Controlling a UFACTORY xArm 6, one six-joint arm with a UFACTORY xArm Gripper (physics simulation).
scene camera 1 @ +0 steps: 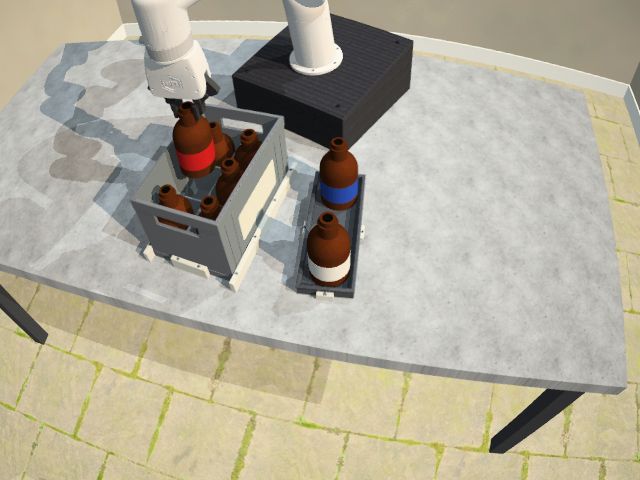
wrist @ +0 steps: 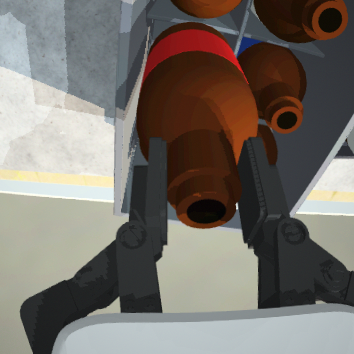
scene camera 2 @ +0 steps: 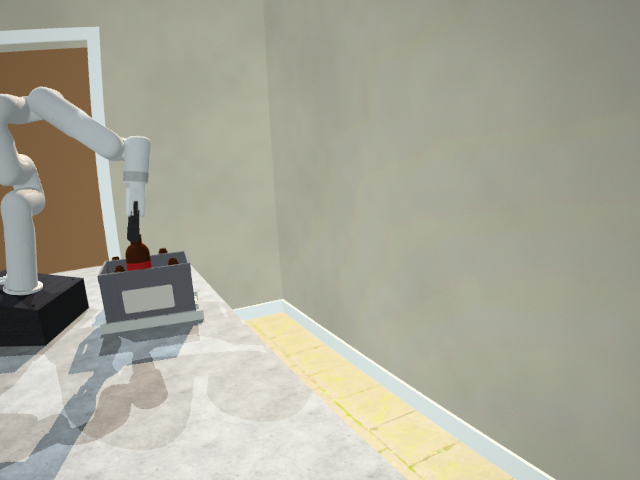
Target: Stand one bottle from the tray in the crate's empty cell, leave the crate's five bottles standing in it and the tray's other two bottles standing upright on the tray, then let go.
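Frame: origin at the arm's base, x ahead, y left, z up, level; centimetres.
Seen in the pictures: gripper, between the fingertips: (scene camera 1: 190, 113) (wrist: 202, 156) (scene camera 2: 133, 240); arm's base, origin of its link: (scene camera 1: 316, 58) (scene camera 2: 23, 288).
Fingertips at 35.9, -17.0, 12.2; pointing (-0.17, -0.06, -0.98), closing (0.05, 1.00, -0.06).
Observation:
Pixels of each thing's middle, then the offset from my fingertips to it, as dx, dy, dz. "spot": a spot on its surface instead. Level surfaces: height alone.
- red-banded bottle, middle of its body: (wrist: 195, 112) (scene camera 1: 192, 136) (scene camera 2: 138, 257) +0.7, -0.3, -5.2
- grey crate, middle of its body: (wrist: 227, 74) (scene camera 1: 215, 186) (scene camera 2: 148, 289) +3.0, +2.9, -16.5
- blue-banded bottle, middle of its body: (scene camera 1: 338, 170) -3.7, +25.8, -17.0
- white-banded bottle, middle of its body: (scene camera 1: 328, 246) +13.9, +26.1, -17.0
- dark tray, a spot on its surface: (scene camera 1: 360, 206) spot: +0.0, +30.4, -22.7
- grey table, height of its surface: dz -25.2
My gripper (scene camera 1: 188, 110) (scene camera 2: 133, 237) (wrist: 202, 156) is shut on the neck of the red-banded bottle (scene camera 1: 194, 147) (scene camera 2: 138, 254) (wrist: 197, 95). The bottle looks about upright, its lower part below the rim of the grey crate (scene camera 1: 180, 241) (scene camera 2: 110, 299) (wrist: 119, 150). In scene camera 1 its base shows above the dividers; the cell under it is largely hidden. Several brown bottles (scene camera 1: 227, 180) (scene camera 2: 172, 261) (wrist: 275, 80) stand in the crate around it. A blue-banded bottle (scene camera 1: 338, 170) and a white-banded bottle (scene camera 1: 328, 248) stand upright on the dark tray (scene camera 1: 360, 206).
The black robot base block (scene camera 1: 330, 77) (scene camera 2: 62, 304) stands behind the crate and tray in scene camera 1. Pale strips (scene camera 1: 242, 263) (scene camera 2: 152, 322) lie along the crate's foot. The grey table (scene camera 1: 465, 232) (scene camera 2: 248, 434) extends right of the tray.

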